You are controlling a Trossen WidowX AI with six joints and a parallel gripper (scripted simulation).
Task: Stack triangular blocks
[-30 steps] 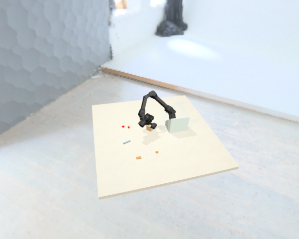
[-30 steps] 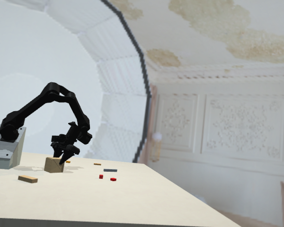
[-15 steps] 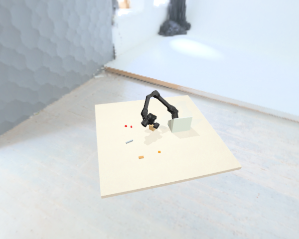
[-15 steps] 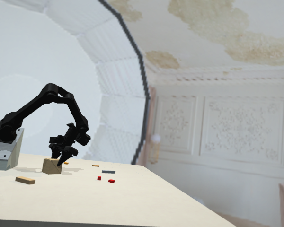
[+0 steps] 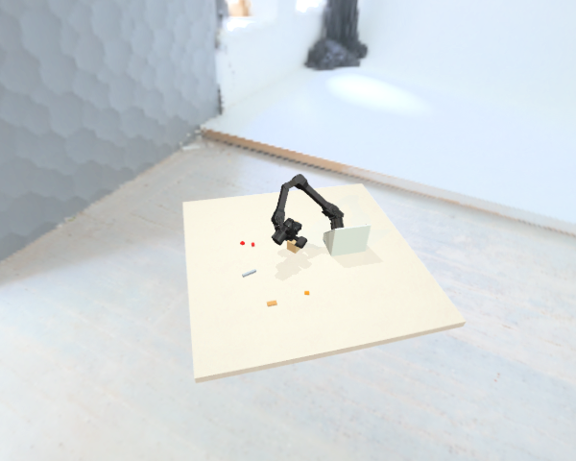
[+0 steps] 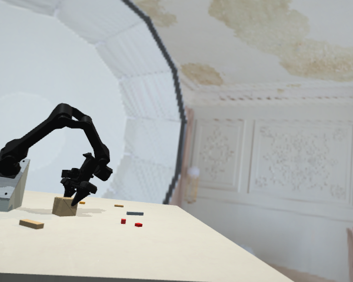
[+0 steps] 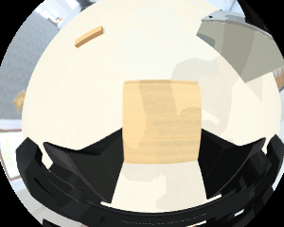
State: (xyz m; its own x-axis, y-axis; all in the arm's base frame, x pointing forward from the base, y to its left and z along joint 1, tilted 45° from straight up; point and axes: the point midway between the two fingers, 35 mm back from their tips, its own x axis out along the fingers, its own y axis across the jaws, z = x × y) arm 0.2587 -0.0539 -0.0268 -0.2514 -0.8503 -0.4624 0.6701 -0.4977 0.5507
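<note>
Right now my gripper tip is 2 cm past the triangular block, 2 cm to the left of it and 2 cm above it. From my gripper tip the other things lie so: dark grey bar (28 cm ahead, 16 cm to the left, 3 cm below); flat tan block (5 cm behind, 25 cm to the right, 3 cm below).
</note>
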